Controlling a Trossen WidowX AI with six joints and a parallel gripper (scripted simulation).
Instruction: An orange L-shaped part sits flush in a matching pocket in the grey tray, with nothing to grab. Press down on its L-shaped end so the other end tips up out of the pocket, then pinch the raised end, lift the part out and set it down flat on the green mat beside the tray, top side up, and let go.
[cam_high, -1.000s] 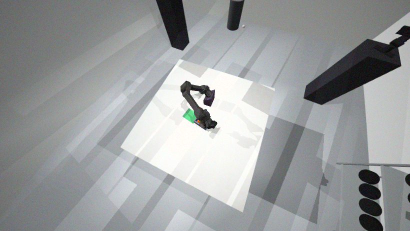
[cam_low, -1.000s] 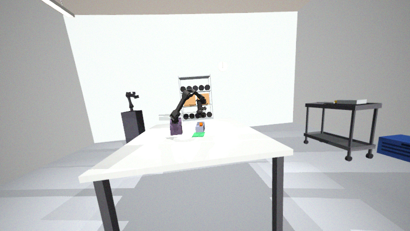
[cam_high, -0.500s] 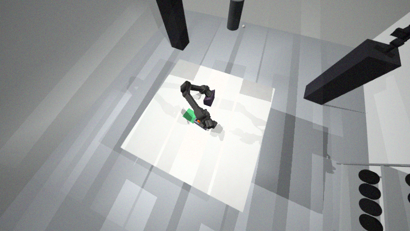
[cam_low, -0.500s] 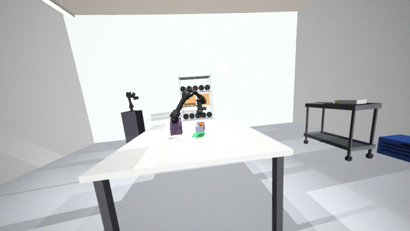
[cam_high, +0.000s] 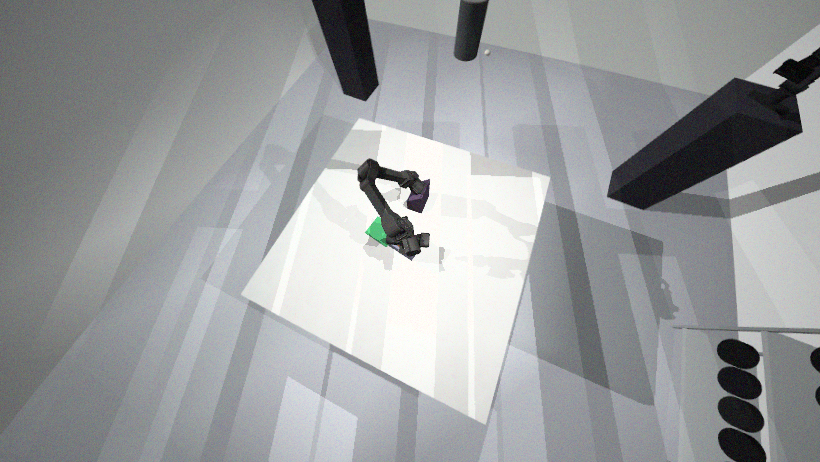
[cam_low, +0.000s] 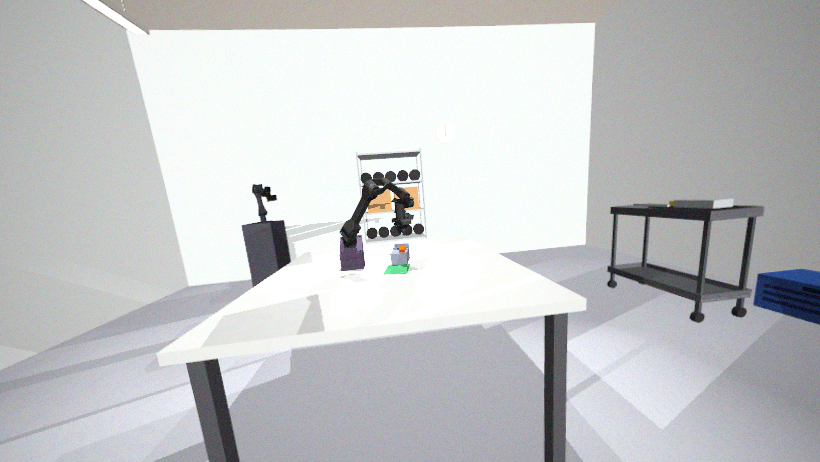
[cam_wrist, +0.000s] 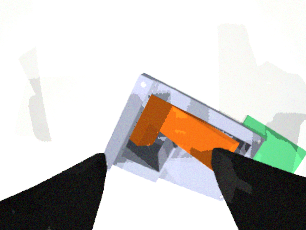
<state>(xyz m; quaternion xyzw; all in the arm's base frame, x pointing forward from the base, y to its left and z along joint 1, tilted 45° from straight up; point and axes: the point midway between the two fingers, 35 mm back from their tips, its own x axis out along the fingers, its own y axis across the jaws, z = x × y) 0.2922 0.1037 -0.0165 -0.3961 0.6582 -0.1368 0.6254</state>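
My gripper tip is now 2 cm past the orange L-shaped part, 2 cm to the left of it and 11 cm above it. The rest, counted from my gripper tip: green mat: 4 cm behind, 20 cm to the right, 16 cm below.
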